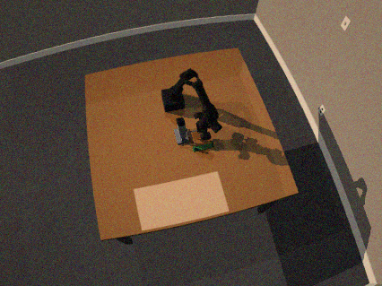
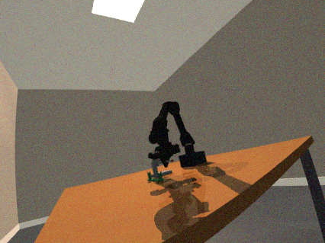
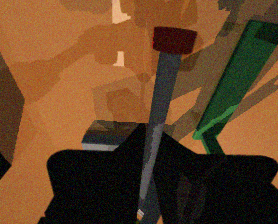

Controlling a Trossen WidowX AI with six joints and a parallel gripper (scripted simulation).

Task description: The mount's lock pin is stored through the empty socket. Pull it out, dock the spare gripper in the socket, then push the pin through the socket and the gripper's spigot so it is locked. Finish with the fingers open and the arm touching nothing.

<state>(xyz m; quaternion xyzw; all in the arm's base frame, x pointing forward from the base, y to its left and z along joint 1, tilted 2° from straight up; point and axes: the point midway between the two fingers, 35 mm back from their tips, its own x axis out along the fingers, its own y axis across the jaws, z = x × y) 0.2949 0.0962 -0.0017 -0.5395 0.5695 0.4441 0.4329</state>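
Right now the mount is 1 cm behind my gripper tip and 10 cm to the right of it. From my gripper tip the other things lie so: spare gripper: 3 cm behind, 11 cm to the right, 7 cm above; then green piece: 9 cm ahead, 1 cm to the left, 3 cm below.
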